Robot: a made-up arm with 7 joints.
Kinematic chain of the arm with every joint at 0, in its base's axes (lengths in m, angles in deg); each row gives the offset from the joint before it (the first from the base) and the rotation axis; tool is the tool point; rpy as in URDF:
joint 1: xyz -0.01 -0.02 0.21 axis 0 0.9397 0.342
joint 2: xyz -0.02 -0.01 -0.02 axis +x
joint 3: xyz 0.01 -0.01 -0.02 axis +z
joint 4: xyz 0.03 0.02 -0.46 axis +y
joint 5: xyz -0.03 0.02 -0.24 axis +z
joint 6: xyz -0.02 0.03 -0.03 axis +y
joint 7: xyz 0.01 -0.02 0 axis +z
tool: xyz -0.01 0.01 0.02 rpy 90 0 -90
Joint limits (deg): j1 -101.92..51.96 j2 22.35..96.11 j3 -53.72..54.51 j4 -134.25..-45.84 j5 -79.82..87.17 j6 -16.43..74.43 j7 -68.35..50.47
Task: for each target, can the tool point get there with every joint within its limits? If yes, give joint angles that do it. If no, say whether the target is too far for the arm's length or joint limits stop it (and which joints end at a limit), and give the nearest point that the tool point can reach.
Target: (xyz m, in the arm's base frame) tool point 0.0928 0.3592 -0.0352
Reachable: yes | joints 24.28 53.43 10.41 -122.78 1.57 16.31 23.41
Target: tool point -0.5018 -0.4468 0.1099
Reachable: no: joint limits stop it (at a limit: joint 1, joint 2, joint 3, joint 4, joint 5, joint 6, joint 7) | nearest point -0.2042 -0.0935 -0.1675 | short by 0.539 m
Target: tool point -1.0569 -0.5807 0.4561
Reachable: no: too far | nearest point -0.5020 0.0289 -0.3248 | short by 1.136 m
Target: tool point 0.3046 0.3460 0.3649
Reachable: yes | joints -33.40 88.59 -1.08 -112.18 70.45 13.81 -11.98
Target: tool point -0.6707 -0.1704 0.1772
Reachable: no: joint limits stop it (at a limit: joint 1, joint 2, joint 3, joint 4, joint 5, joint 6) | nearest point -0.5022 0.0291 -0.3248 | short by 0.566 m
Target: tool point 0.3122 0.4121 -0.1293
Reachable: yes | joints -7.26 51.06 -8.38 -77.93 -15.99 10.02 25.50
